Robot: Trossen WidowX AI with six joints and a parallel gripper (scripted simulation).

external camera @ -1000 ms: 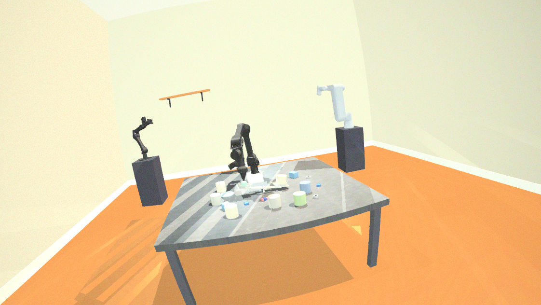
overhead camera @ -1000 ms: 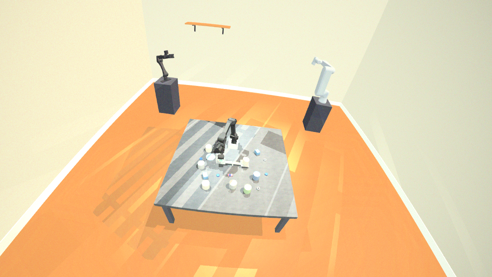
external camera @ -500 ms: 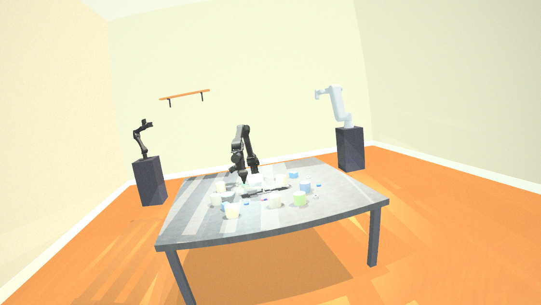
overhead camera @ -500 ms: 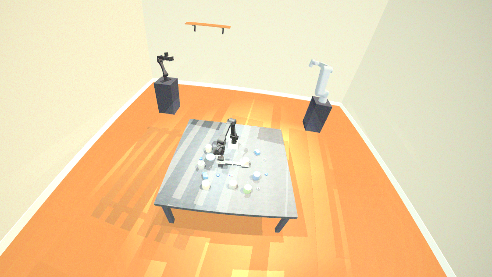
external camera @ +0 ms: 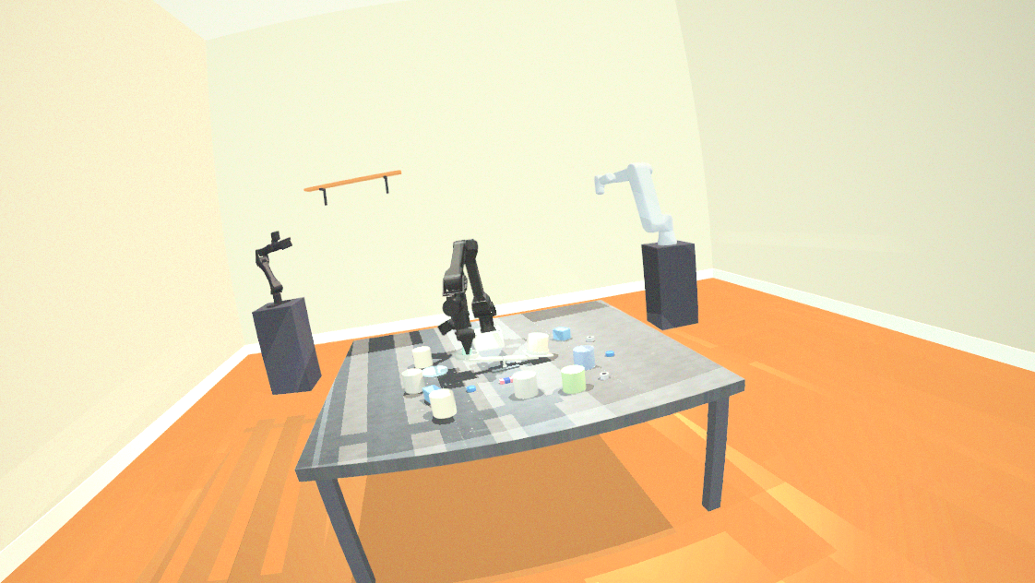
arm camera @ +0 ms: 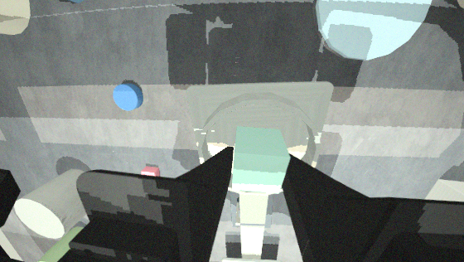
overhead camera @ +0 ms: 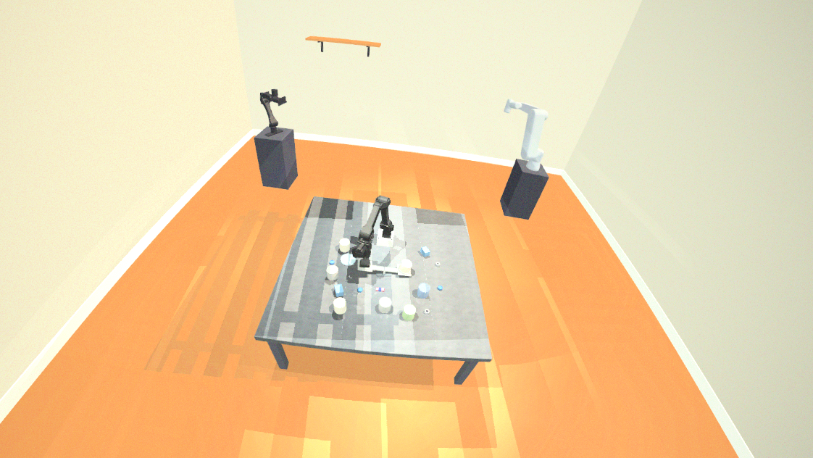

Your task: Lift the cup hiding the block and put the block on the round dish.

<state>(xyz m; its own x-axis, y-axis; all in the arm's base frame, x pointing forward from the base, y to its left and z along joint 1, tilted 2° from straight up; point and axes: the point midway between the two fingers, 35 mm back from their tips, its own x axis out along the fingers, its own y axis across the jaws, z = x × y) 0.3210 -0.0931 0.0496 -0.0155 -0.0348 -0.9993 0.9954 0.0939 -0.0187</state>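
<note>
The pale blue round dish lies 13 cm to the right of my gripper tip, 9 cm behind it and 8 cm below it. The rest, counted from my gripper tip: balance (12 cm to the left, 6 cm below, 2 cm behind).
</note>
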